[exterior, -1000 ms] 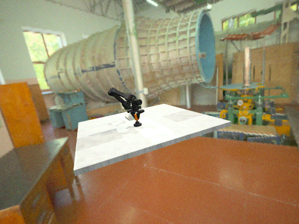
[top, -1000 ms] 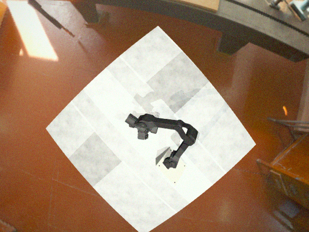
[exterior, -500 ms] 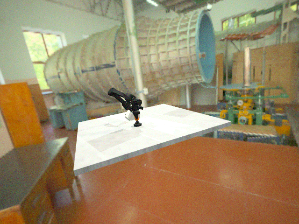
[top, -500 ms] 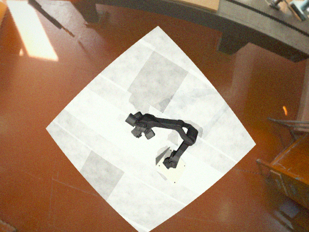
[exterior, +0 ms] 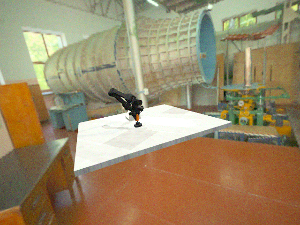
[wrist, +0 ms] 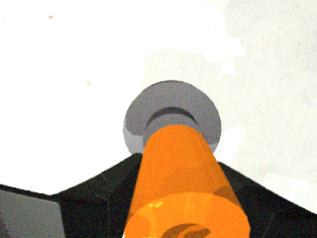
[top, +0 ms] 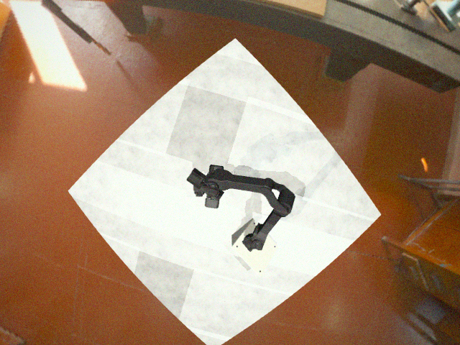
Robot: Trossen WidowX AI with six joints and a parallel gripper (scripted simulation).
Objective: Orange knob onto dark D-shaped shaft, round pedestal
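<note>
My gripper tip is 2 cm below the orange knob. Also, from my gripper tip: pedestal: 4 cm below.
</note>
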